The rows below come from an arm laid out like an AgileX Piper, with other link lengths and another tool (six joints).
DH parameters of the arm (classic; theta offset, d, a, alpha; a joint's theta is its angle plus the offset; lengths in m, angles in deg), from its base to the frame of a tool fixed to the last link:
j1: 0 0.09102 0 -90
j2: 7.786 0 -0.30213 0
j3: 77.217 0 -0.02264 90
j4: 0 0.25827 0 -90
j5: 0 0 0 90
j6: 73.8 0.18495 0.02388 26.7
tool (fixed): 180 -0.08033 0 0
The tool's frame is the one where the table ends.
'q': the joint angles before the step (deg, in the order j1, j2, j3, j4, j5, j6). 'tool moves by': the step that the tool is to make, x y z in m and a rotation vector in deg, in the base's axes. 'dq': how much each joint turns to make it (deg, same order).
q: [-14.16 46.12 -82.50 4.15 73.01 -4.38]
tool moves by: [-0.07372 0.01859 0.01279 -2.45 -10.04 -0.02]
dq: [0.00 -10.73 -0.08 0.00 0.46 0.11]
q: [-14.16 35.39 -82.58 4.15 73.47 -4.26]
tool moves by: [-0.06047 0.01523 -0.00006 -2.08 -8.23 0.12]
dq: [0.10 -8.68 -0.05 0.01 0.24 0.00]
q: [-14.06 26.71 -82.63 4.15 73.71 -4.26]
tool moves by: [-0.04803 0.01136 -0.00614 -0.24 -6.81 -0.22]
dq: [0.00 -6.97 -0.03 0.01 0.23 1.46]
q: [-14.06 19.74 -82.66 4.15 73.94 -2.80]
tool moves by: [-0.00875 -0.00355 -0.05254 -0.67 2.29 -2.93]
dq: [0.00 -9.22 11.28 -3.18 0.00 0.04]
